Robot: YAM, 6 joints.
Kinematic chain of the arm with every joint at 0, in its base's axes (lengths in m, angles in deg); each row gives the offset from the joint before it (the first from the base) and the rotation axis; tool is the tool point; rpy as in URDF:
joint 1: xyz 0 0 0.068 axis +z
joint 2: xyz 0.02 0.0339 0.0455 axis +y
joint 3: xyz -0.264 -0.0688 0 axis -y
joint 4: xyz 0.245 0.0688 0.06 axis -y
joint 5: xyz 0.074 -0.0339 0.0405 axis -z
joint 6: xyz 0.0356 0 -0.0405 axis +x
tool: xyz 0 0 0 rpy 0 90 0
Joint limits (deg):
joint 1: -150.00..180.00
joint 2: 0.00..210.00
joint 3: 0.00..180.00
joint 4: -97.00..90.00
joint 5: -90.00..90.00
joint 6: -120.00..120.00
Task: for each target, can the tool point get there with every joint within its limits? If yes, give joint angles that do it. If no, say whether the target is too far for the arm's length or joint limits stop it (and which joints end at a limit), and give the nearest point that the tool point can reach.
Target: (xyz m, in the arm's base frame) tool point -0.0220 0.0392 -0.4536
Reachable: no: joint limits stop it (at a limit: joint 2) | nearest point -0.0466 0.0830 -0.3462 | short by 0.119 m
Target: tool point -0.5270 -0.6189 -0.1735
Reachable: no: too far | nearest point -0.3945 -0.4633 -0.0995 | short by 0.217 m
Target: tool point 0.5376 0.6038 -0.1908
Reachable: no: too far | nearest point 0.4016 0.4510 -0.1118 | short by 0.219 m
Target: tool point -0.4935 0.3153 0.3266
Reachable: yes | joints 148.88 154.27 146.14 52.01 24.71 -10.59
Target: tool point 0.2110 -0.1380 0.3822
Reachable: yes | joints -30.41 80.07 90.87 -74.31 20.10 -87.71
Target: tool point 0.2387 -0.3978 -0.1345
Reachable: yes | joints -62.49 178.22 94.17 72.76 -51.89 -62.39
